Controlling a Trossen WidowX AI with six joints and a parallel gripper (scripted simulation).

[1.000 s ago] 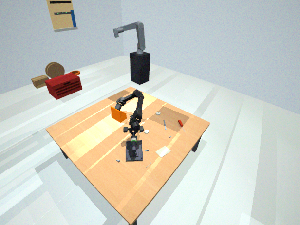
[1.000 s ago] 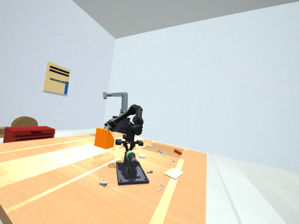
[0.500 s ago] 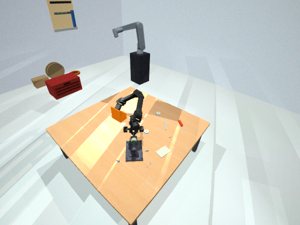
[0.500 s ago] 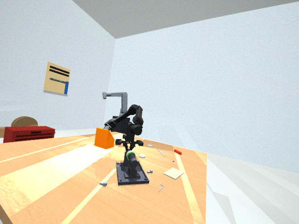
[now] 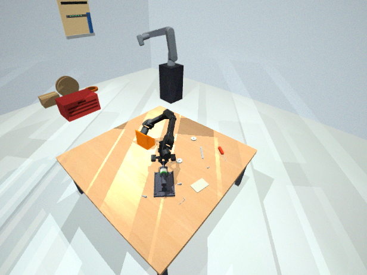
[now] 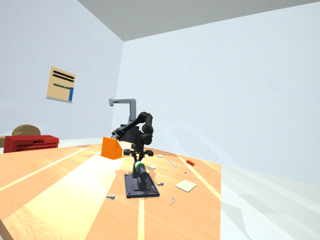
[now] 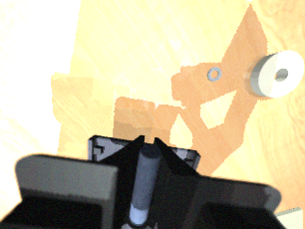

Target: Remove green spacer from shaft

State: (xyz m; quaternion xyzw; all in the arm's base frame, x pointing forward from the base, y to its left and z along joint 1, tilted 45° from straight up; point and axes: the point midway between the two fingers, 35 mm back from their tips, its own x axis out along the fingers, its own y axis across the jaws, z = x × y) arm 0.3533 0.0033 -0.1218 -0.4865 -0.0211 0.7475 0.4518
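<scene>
The grey-blue shaft lies 50 mm to the right of my gripper tip, 50 mm ahead of it and 30 mm above it. From my gripper tip the other things lie so: grey plate (310 mm ahead, 80 mm to the left, 40 mm below); white disc (480 mm to the left, 90 mm behind, 40 mm below); green spacer (90 mm ahead, 80 mm to the right, 30 mm above).
</scene>
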